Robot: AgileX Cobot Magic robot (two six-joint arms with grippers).
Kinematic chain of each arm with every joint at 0, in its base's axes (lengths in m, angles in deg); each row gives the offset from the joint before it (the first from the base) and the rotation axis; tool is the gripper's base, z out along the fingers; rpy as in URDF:
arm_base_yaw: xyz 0 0 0.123 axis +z
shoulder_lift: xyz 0 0 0 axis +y
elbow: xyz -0.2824 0 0.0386 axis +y
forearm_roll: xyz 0.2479 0 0.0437 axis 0.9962 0 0.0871
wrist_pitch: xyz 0 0 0 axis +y
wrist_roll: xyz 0.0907 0 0.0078 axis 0.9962 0 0.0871
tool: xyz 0 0 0 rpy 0 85 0
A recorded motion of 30 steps. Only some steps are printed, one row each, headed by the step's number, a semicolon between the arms.
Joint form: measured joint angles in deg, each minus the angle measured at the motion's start. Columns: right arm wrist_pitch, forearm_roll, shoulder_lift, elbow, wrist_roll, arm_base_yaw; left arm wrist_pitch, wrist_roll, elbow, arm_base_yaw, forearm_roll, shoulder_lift.
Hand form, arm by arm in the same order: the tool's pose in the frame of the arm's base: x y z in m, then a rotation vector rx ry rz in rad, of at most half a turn. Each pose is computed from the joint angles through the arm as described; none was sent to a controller.
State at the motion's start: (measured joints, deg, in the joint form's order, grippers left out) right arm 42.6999 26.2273 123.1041 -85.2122 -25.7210 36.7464; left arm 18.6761 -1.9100 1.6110 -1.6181 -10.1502 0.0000
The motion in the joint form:
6: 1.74 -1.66 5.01 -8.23 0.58 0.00; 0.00 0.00 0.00 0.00 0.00 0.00
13: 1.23 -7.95 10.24 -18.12 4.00 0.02; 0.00 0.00 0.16 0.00 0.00 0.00
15: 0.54 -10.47 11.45 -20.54 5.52 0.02; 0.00 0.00 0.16 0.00 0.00 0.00
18: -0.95 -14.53 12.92 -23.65 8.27 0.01; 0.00 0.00 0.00 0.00 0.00 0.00
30: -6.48 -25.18 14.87 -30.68 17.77 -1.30; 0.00 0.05 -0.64 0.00 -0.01 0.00
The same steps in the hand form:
6: 0.3536 0.2971 0.1337 -1.1303 2.6245 0.5307; 0.0542 -0.0067 0.1746 -0.1192 1.8338 -0.2130
13: 0.3825 0.3106 0.1336 -1.1234 2.5459 0.4331; 0.0542 -0.0067 0.1737 -0.1195 1.8366 -0.2128
15: 0.3906 0.3130 0.1343 -1.1122 2.5192 0.3934; 0.0542 -0.0067 0.1737 -0.1195 1.8366 -0.2128
18: 0.4020 0.3156 0.1364 -1.0838 2.4766 0.3334; 0.0542 -0.0067 0.1746 -0.1192 1.8338 -0.2130
30: 0.4361 0.3117 0.1576 -0.9166 2.3414 0.2174; 0.0540 -0.0067 0.1784 -0.1173 1.8227 -0.2131

